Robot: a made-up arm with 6 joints.
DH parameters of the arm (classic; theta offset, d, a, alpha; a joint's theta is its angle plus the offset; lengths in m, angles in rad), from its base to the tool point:
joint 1: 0 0.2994 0 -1.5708
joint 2: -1.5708 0 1.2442 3.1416
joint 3: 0 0 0 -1.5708
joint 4: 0 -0.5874 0 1.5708
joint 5: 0 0.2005 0 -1.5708
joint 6: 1.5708 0 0 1.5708
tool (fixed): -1.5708 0 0 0
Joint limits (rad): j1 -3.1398..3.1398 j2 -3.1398..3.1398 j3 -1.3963..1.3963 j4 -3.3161..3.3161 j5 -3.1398..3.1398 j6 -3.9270..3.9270
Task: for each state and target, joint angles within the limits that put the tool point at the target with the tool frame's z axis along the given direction. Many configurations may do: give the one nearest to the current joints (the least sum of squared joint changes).
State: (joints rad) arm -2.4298 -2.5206 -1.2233 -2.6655 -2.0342 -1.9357
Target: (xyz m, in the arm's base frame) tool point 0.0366 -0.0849 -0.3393 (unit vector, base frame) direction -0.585 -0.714 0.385
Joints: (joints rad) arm -2.8272 -3.0148 -1.3944 -2.0478 -1.7908 -1.2085
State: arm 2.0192 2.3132 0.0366 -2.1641 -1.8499 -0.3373
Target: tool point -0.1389 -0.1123 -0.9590 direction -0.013 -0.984 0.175
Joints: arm 1.8595 2.7134 -0.0239 -2.5385 -1.2423 -0.5730
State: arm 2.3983 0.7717 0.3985 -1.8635 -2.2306 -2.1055
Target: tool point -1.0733 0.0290 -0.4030 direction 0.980 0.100 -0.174
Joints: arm 3.1398 1.6553 0.1390 -1.4353 -1.8350 -1.4458
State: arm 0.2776 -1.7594 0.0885 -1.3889 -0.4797 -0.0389
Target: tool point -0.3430 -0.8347 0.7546 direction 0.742 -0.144 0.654
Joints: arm 1.1373 -1.6205 -0.3099 -1.3732 -0.7570 -0.1512
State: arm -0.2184 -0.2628 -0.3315 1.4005 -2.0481 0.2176
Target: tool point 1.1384 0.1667 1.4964 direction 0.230 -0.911 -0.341
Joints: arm 0.1450 0.4438 0.2333 1.5729 -2.9667 0.3210
